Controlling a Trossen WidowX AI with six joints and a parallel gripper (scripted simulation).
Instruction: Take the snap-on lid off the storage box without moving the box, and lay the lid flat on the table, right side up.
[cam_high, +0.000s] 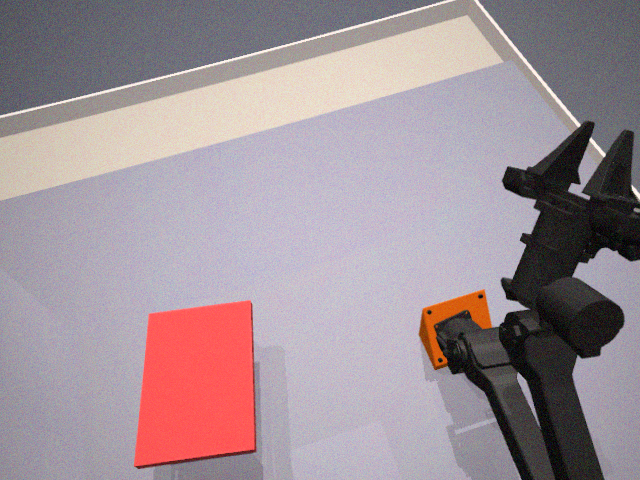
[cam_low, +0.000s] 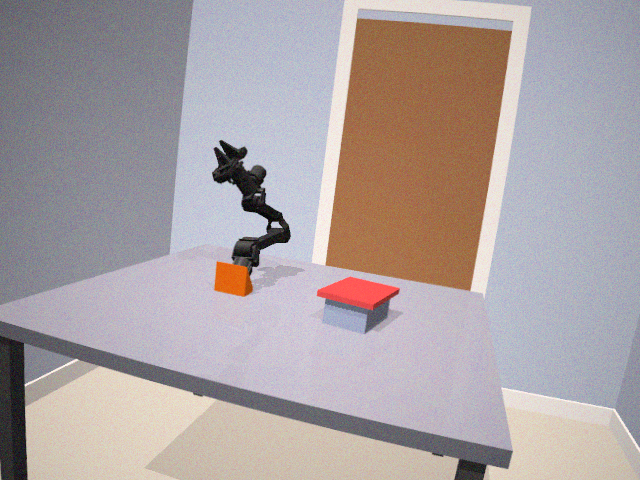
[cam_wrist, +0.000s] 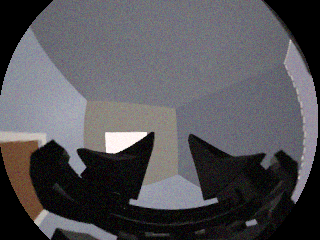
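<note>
Now: gripper tip 54 cm short of the red lid, 39 cm above it and 9 cm to the left of it. Also, from my gripper tip: storage box (54 cm ahead, 44 cm below, 9 cm to the right).
</note>
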